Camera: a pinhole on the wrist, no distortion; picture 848 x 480 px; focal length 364.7 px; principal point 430.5 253.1 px. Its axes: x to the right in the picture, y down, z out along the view. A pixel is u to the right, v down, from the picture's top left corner.
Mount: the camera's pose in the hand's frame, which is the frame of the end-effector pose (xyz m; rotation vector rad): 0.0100 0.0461 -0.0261 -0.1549 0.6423 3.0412
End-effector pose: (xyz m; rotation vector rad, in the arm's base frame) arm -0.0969 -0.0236 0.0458 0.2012 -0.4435 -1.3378
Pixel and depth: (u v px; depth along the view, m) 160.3 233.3 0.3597
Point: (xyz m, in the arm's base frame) -0.0074 -0.1760 0.4628
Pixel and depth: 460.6 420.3 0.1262
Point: -0.1065 0.0130 0.1600
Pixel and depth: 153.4 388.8 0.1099
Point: -0.0785 -0.0790 0.1711
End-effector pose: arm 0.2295 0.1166 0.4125 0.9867 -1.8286 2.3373
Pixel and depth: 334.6 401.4 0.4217
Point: 0.3512 -0.3131 0.4477
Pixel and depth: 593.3 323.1 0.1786
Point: 0.3319 -0.0045 0.3110
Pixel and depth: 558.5 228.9 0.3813
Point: 0.4072 -0.1591 0.1768
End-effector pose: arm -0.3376 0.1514 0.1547 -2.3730 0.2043 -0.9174
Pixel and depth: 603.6 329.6 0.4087
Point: -0.2613 0.2835 -0.2636
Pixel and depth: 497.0 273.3 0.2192
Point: -0.2533 0.1474 -0.0480
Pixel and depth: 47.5 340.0 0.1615
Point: -0.1100 0.1069 0.1125
